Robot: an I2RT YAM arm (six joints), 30 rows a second.
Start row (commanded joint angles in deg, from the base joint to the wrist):
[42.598, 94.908, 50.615, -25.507, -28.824, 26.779]
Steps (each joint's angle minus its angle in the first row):
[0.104, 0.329, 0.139, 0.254, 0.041, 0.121]
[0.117, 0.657, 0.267, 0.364, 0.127, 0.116]
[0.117, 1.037, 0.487, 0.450, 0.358, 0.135]
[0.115, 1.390, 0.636, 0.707, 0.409, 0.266]
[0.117, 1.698, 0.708, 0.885, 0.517, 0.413]
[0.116, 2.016, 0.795, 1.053, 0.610, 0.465]
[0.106, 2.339, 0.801, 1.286, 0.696, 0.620]
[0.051, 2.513, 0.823, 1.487, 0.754, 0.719]
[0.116, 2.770, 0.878, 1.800, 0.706, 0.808]
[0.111, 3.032, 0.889, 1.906, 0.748, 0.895]
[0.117, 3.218, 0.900, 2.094, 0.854, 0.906]
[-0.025, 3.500, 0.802, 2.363, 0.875, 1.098]
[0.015, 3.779, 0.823, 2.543, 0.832, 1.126]
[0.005, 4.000, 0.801, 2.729, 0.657, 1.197]
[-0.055, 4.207, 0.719, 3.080, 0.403, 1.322]
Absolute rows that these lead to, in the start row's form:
[42.702, 95.237, 50.754, -25.253, -28.783, 26.900]
[42.715, 95.565, 50.882, -25.143, -28.697, 26.895]
[42.715, 95.945, 51.102, -25.057, -28.466, 26.914]
[42.713, 96.298, 51.251, -24.800, -28.415, 27.045]
[42.715, 96.606, 51.323, -24.622, -28.307, 27.192]
[42.714, 96.924, 51.410, -24.454, -28.214, 27.244]
[42.704, 97.247, 51.416, -24.221, -28.128, 27.399]
[42.649, 97.421, 51.438, -24.020, -28.070, 27.498]
[42.714, 97.678, 51.493, -23.707, -28.118, 27.587]
[42.709, 97.940, 51.504, -23.601, -28.076, 27.674]
[42.715, 98.126, 51.515, -23.413, -27.970, 27.685]
[42.573, 98.408, 51.417, -23.144, -27.949, 27.877]
[42.613, 98.687, 51.438, -22.964, -27.992, 27.905]
[42.603, 98.908, 51.416, -22.778, -28.167, 27.976]
[42.543, 99.115, 51.334, -22.427, -28.421, 28.101]

